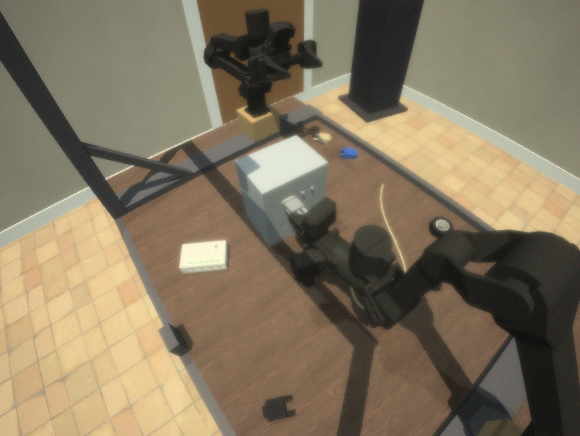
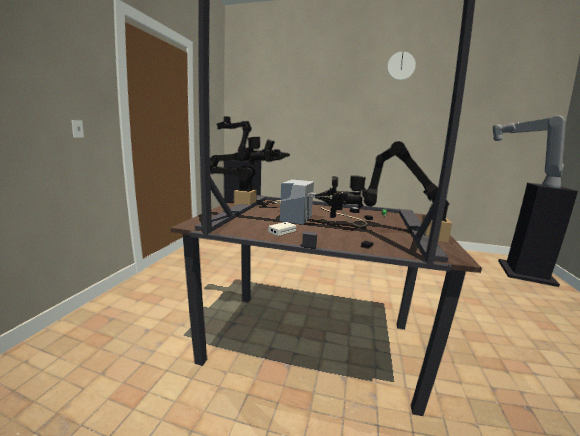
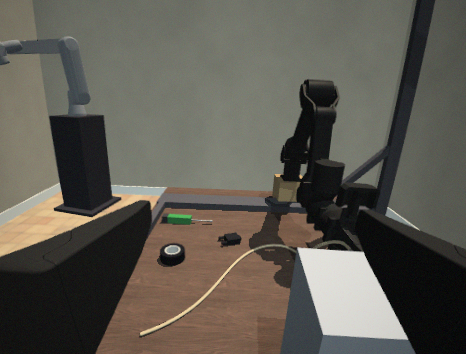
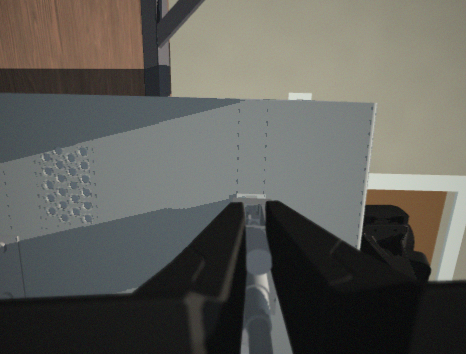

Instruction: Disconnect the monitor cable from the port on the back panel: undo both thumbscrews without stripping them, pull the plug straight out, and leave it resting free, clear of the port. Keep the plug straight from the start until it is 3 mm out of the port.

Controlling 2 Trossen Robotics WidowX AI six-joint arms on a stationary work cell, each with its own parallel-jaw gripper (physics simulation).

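Places are measured from the left arm's base along level axes (x ahead, y right, z down), in millimetres.
Where they show: left gripper, fingertip midpoint: (image 1: pixel 306 69) (image 2: pixel 287 154) (image 3: pixel 255 215); right gripper, fingertip midpoint: (image 1: pixel 289 216) (image 2: pixel 315 196) (image 4: pixel 254 215); left arm's base at its link origin: (image 1: pixel 257 110) (image 2: pixel 245 190); right arm's base at its link origin: (image 3: pixel 290 178).
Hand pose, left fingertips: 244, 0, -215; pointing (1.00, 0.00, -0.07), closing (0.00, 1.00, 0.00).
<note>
Things, the pixels of their top centre, and the offset from my left fingertips, as dx, dy, dz.
- grey computer case at its top centre: (image 3: pixel 386 284) (image 1: pixel 281 162) (image 2: pixel 298 182) +102, +150, +122
- light grey plug at its top centre: (image 4: pixel 278 274) (image 1: pixel 298 208) +197, +181, +164
- white box with small lights, top centre: (image 1: pixel 202 253) (image 2: pixel 282 225) +90, +375, +277
- tape roll at its top centre: (image 3: pixel 172 249) (image 1: pixel 442 225) +382, -134, +285
- green screwdriver at its top centre: (image 3: pixel 187 216) +552, -129, +287
- black connector at its top centre: (image 3: pixel 230 236) +460, -4, +291
- blue piece at its top centre: (image 1: pixel 348 151) +26, -154, +291
- black bracket at its top centre: (image 1: pixel 277 408) +446, +421, +291
The grey computer case (image 1: pixel 285 162) (image 2: pixel 296 201) (image 3: pixel 350 295) (image 4: pixel 310 145) stands upright on the table. The light grey plug (image 1: pixel 293 203) (image 4: pixel 251 196) sits at the port on its back panel and appears seated. My right gripper (image 1: pixel 296 216) (image 2: pixel 317 197) (image 4: pixel 254 215) is at the plug, its fingertips closed on a thumbscrew that they largely hide. The other thumbscrew cannot be told apart. A cream cable (image 1: pixel 387 220) (image 2: pixel 345 216) (image 3: pixel 215 285) curves over the table. My left gripper (image 1: pixel 304 70) (image 2: pixel 288 155) (image 3: pixel 255 215) is open and empty, high behind the case.
A white box with small lights (image 1: pixel 204 256) (image 2: pixel 282 229) lies near the case. A tape roll (image 1: pixel 441 226) (image 3: pixel 172 254), a green screwdriver (image 3: pixel 180 219), a black connector (image 3: pixel 231 239), a blue piece (image 1: pixel 348 153) and a black bracket (image 1: pixel 279 407) lie on the table. Dark frame posts (image 2: pixel 204 100) rise at the edges.
</note>
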